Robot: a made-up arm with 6 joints.
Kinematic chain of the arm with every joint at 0, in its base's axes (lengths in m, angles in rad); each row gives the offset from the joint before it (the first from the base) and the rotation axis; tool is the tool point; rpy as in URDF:
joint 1: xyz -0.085 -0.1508 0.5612 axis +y
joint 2: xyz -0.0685 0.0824 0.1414 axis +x
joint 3: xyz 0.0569 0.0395 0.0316 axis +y
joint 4: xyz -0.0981 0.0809 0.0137 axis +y
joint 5: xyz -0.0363 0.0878 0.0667 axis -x
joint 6: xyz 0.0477 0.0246 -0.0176 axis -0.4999 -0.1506 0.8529
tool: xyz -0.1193 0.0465 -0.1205 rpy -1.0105 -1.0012 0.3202
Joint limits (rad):
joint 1: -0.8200..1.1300
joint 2: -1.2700..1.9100
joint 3: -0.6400..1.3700
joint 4: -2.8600..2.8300
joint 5: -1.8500..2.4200
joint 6: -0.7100..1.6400
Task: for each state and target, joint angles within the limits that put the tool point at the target. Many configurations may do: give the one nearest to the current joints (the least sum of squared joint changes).
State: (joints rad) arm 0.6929 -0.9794 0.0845 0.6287 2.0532 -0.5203
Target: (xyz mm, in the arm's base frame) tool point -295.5 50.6 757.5
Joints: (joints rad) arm -0.0685 -0.7005 -0.0697 0.2794 2.2209 -0.1470
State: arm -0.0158 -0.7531 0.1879 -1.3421 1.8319 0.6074
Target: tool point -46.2 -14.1 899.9
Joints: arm 0.7981 0.0465 0.5857 -1.1784 1.5525 0.6018
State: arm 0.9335 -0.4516 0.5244 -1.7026 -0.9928 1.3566
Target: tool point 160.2 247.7 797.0
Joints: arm 1.1300 0.3078 0.8022 -1.5519 -1.7472 1.0664
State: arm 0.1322 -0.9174 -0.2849 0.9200 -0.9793 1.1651
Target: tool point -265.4 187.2 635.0
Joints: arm 0.3876 -0.5632 -0.1195 0.9617 -1.1814 1.1364
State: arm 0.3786 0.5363 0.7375 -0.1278 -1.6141 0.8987
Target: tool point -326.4 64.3 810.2
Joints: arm -0.3204 0.7269 0.7300 -0.0845 -0.7979 1.3266
